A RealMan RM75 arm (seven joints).
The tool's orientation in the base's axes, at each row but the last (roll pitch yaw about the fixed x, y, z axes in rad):
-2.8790 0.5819 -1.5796
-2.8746 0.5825 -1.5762
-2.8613 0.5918 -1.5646
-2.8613 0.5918 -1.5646
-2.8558 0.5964 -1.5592
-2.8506 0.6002 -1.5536
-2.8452 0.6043 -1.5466
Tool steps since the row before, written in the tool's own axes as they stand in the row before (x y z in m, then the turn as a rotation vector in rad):
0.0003 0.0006 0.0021 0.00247 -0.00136 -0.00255
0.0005 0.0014 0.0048 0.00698 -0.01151 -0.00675
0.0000 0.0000 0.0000 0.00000 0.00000 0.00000
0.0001 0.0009 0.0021 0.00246 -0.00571 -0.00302
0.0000 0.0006 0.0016 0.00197 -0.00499 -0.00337
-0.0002 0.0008 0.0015 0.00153 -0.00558 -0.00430
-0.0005 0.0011 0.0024 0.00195 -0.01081 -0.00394
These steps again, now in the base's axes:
0.0000 0.0009 -0.0020 0.00062 -0.00362 0.00099
-0.0001 0.0023 -0.0044 0.00926 -0.01113 0.00413
0.0000 0.0000 0.0000 0.00000 0.00000 0.00000
-0.0003 0.0012 -0.0019 0.00468 -0.00451 0.00235
-0.0001 0.0010 -0.0014 0.00389 -0.00419 0.00273
-0.0004 0.0011 -0.0013 0.00419 -0.00442 0.00386
-0.0004 0.0019 -0.0019 0.00932 -0.00532 0.00459

